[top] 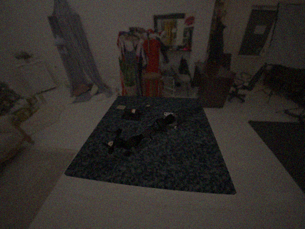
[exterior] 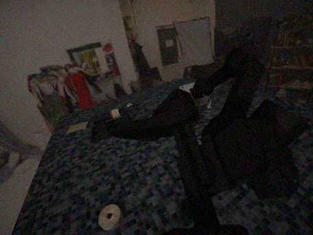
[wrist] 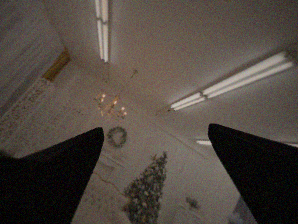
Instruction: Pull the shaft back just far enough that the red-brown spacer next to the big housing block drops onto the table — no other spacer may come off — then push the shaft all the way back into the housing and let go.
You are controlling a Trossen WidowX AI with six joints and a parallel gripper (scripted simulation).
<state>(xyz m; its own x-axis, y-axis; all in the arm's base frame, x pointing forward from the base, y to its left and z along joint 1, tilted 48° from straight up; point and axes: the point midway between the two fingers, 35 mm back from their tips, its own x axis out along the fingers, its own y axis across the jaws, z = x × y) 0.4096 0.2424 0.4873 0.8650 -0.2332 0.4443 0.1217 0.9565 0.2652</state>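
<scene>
The shaft is 60 cm to the right of my gripper tip and 20 cm below it. Round my gripper tip: tan card: 75 cm to the right, 29 cm ahead, 28 cm below; then red-brown spacer: 60 cm to the right, 21 cm below, 5 cm ahead; then pale spacer: 60 cm to the right, 21 cm below, 2 cm ahead.
</scene>
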